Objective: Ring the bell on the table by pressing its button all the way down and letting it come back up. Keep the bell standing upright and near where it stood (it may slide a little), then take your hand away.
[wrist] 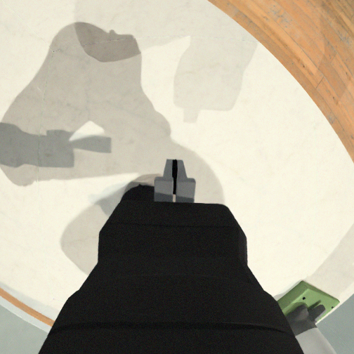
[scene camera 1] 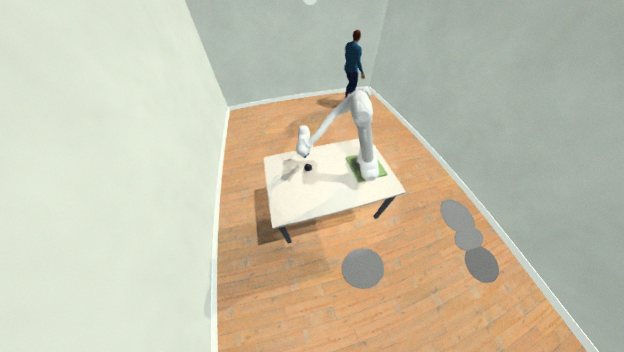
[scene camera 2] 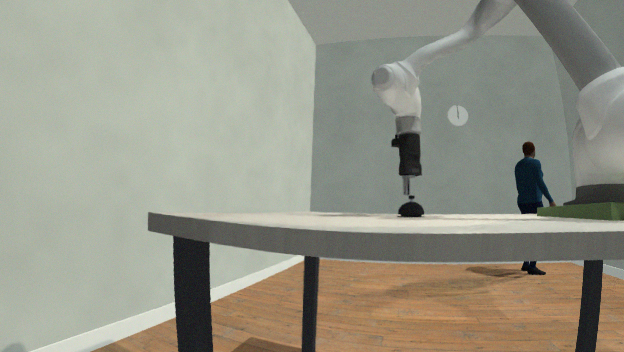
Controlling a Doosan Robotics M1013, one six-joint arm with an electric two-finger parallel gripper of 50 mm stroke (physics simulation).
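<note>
The black dome bell stands upright on the white table, its small button raised on top. In the wrist view part of the bell shows left of the fingers, the rest hidden behind the gripper body. My gripper is shut and empty, pointing down. In the second scene view its tips are slightly above and a little left of the button, with a small gap. In the first scene view the arm's wrist hides the fingers.
The arm's base stands on a green plate at the right of the table. A person in a blue top is on the floor behind the table. Shadows of the arm fall across the table around the bell.
</note>
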